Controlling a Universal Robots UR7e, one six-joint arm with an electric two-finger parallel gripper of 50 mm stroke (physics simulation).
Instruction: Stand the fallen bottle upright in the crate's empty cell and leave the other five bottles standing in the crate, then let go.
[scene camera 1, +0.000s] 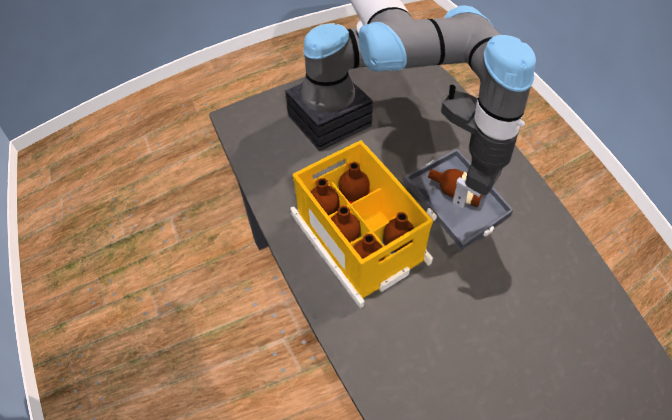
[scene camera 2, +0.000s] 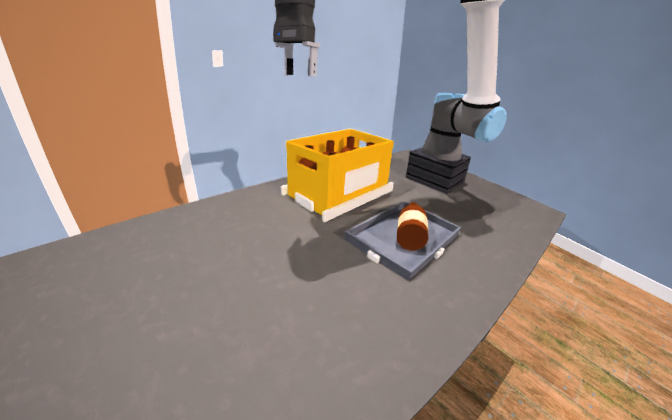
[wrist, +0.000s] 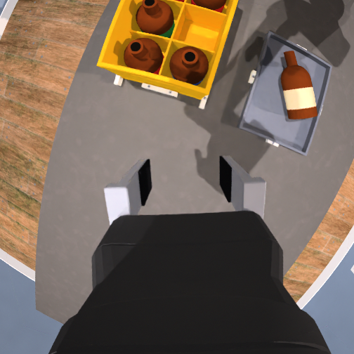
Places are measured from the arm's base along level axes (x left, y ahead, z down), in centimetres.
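Pixels of known places: gripper, fingertip midpoint: (scene camera 1: 465, 193) (scene camera 2: 300, 75); arm's base, origin of the base link: (scene camera 1: 328, 94) (scene camera 2: 441, 153).
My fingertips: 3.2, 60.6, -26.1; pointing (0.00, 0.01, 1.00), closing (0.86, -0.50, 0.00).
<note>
Ahead of a thing's pixels: the offset from my fingertips to its top centre, as dx, dy, dz. "spot": to the spot under its first point.
The fallen bottle {+17.3, -22.5, +29.0} (scene camera 1: 450, 182) (scene camera 2: 413, 227) (wrist: 298, 87), brown with a cream label, lies on its side in the grey tray {spot: +13.9, -10.4, +36.3} (scene camera 1: 465, 231) (scene camera 2: 370, 237) (wrist: 260, 107). In scene camera 2 its base faces the camera. The yellow crate {-11.5, -19.7, +19.4} (scene camera 1: 375, 276) (scene camera 2: 310, 181) (wrist: 197, 92) stands beside the tray with five upright brown bottles. Its empty cell {spot: -4.6, -24.7, +36.0} (scene camera 1: 377, 212) (wrist: 199, 34) is on the tray side, in the middle of that row. My gripper (scene camera 2: 301, 70) (wrist: 184, 171) is open and empty, high above the table. In scene camera 1 it overlaps the bottle's label and hides one finger.
White blocks {spot: -9.0, -5.1, +35.2} (scene camera 1: 395, 280) (scene camera 2: 304, 201) (wrist: 159, 90) sit along the crate's base, and small white clips {spot: +20.2, -7.2, +35.6} (scene camera 2: 373, 256) (wrist: 272, 143) hold the tray's edges. The arm's dark base block (scene camera 1: 330, 120) (scene camera 2: 438, 170) stands behind the crate and tray. The table edge runs close beside the crate.
</note>
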